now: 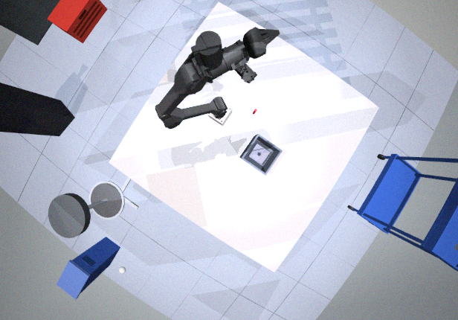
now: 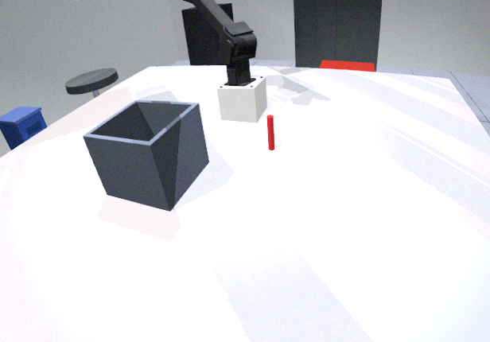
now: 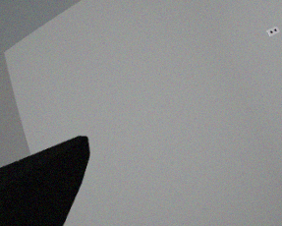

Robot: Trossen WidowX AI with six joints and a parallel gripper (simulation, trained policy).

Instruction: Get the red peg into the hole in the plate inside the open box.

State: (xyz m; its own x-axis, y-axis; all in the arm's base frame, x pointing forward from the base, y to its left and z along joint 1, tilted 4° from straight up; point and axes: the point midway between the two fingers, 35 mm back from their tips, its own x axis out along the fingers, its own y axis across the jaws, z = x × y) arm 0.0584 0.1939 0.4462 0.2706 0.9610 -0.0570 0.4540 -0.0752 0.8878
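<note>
My gripper tip is 51 cm above the red peg, 9 cm short of it and 4 cm to the left of it. Also, from my gripper tip: pale plate: 50 cm below, 28 cm ahead, 21 cm to the right.
</note>
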